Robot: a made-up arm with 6 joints.
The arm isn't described. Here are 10 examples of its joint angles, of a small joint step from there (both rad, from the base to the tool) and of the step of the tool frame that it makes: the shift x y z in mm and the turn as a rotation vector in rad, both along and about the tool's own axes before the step.
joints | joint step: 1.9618 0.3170 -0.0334 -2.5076 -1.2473 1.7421 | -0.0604 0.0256 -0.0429 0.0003 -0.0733 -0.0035
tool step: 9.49 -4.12 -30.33 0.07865 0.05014 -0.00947
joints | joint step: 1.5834 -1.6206 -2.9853 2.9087 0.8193 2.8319 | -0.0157 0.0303 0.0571 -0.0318 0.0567 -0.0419
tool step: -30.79 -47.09 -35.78 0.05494 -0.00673 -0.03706
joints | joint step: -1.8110 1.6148 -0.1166 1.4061 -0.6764 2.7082 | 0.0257 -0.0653 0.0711 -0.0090 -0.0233 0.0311
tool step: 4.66 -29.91 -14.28 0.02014 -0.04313 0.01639
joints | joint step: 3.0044 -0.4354 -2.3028 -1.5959 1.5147 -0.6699 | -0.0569 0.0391 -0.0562 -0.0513 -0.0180 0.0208
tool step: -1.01 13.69 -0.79 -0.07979 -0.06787 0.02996
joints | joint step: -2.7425 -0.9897 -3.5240 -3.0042 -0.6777 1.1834 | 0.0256 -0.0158 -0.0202 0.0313 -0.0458 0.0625
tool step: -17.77 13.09 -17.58 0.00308 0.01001 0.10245
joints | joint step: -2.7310 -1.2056 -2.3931 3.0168 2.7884 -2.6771 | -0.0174 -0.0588 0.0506 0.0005 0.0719 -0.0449
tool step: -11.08 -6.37 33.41 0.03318 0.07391 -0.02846
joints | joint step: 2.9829 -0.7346 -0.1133 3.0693 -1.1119 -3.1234 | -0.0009 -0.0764 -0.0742 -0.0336 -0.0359 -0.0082
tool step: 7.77 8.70 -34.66 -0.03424 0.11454 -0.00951
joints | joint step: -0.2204 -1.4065 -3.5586 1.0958 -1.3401 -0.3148 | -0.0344 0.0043 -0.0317 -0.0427 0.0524 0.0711
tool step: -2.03 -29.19 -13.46 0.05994 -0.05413 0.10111
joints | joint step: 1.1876 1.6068 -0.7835 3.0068 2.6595 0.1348 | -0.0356 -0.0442 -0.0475 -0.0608 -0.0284 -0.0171
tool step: 2.70 -6.38 46.68 -0.01669 -0.06456 0.01856
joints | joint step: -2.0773 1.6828 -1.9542 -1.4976 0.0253 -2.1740 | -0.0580 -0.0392 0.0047 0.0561 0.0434 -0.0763
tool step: -10.15 -65.44 -12.16 0.06345 0.00907 0.03700
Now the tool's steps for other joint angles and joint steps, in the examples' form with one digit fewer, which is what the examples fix.
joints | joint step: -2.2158 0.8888 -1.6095 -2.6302 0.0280 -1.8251 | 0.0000 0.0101 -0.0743 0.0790 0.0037 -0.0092
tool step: -18.8 -41.8 3.7 0.0645 -0.0152 0.0707
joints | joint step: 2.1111 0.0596 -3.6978 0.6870 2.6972 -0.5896 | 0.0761 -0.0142 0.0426 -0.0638 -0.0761 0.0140
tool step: 1.7 18.5 -17.0 -0.0064 0.0857 0.0318
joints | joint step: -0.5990 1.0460 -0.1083 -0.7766 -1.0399 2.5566 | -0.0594 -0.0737 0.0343 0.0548 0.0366 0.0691
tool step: 1.0 -14.9 -22.1 0.0754 0.0176 0.1231
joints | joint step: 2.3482 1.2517 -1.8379 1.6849 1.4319 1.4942 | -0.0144 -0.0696 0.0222 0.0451 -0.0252 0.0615
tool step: -53.0 25.1 -16.1 0.0298 -0.0622 0.0225
